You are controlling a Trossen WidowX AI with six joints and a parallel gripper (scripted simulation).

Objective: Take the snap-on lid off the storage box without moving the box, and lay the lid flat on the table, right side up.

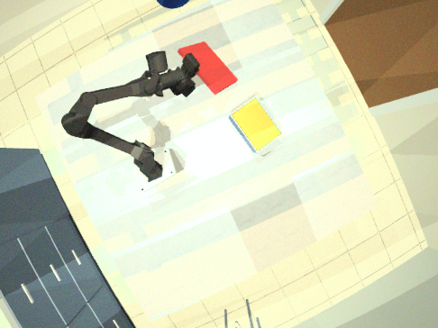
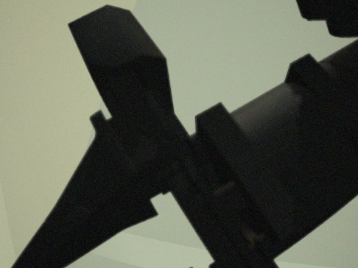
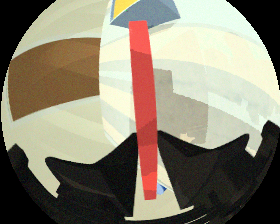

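The red lid lies 60 mm ahead of my gripper tip, 50 mm below it and 20 mm to the left of it. Round my gripper tip: grey-blue box (290 mm to the right, 140 mm ahead, 90 mm below).
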